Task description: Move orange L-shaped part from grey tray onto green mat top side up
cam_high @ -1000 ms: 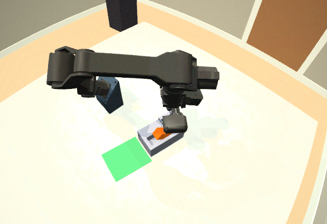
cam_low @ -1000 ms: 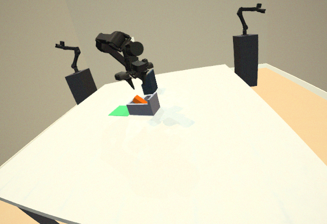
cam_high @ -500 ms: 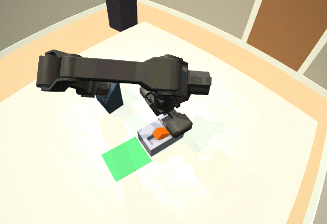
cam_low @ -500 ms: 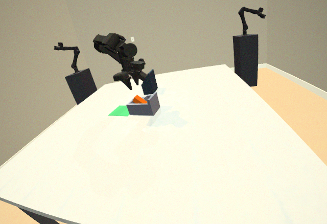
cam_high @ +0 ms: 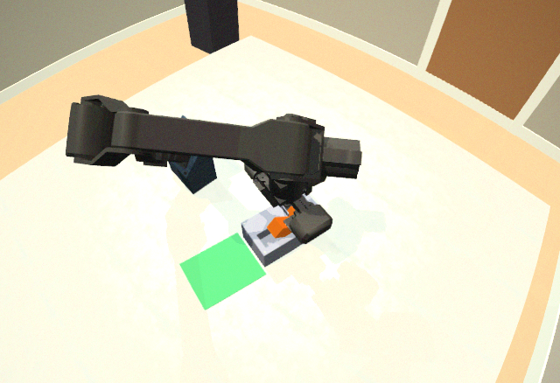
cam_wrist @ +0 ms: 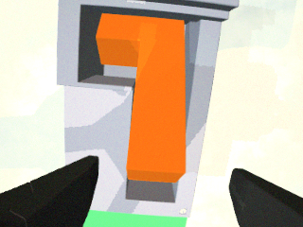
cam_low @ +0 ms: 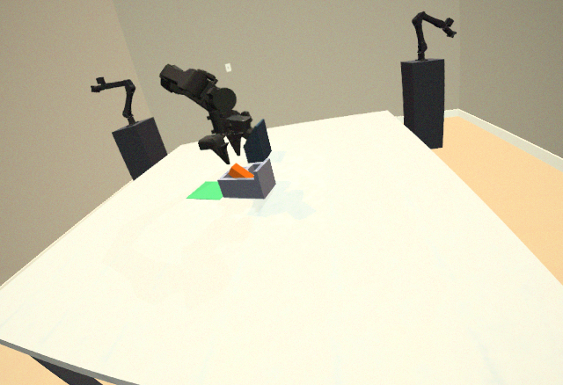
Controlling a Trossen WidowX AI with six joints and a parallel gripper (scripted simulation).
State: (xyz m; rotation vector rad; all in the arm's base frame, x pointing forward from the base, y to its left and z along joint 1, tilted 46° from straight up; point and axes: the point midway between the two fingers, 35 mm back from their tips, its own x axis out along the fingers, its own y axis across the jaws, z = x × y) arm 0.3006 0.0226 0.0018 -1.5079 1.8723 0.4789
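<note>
My gripper tip is 10 mm past the orange L-shaped part, 40 mm to the right of it and 70 mm above it. The rest, counted from my gripper tip: green mat 50 mm behind, 140 mm to the right, 130 mm below.
</note>
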